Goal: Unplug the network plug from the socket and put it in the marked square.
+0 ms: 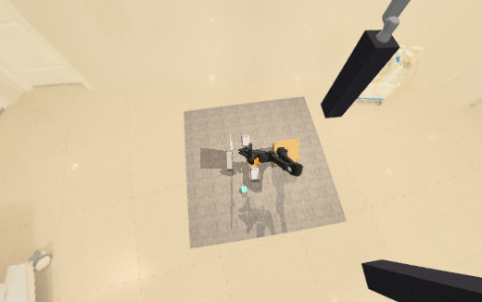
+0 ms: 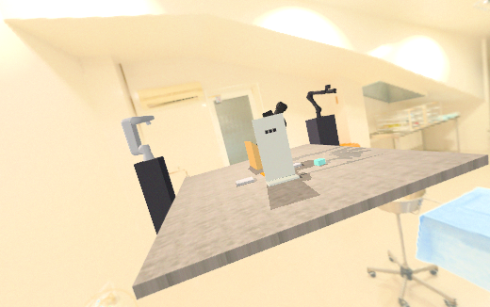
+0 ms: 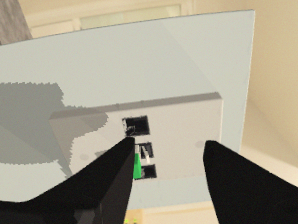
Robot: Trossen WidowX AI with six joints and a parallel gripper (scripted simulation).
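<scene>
My gripper tip is 4 cm to the left of the network plug, 4 cm short of it and 2 cm above it. Also, from my gripper tip: orange marked square: 29 cm below, 14 cm behind, 4 cm to the right; then teal block: 28 cm below, 24 cm to the left, 2 cm behind; then grey panel: 13 cm below, 6 cm ahead, 4 cm to the right.
</scene>
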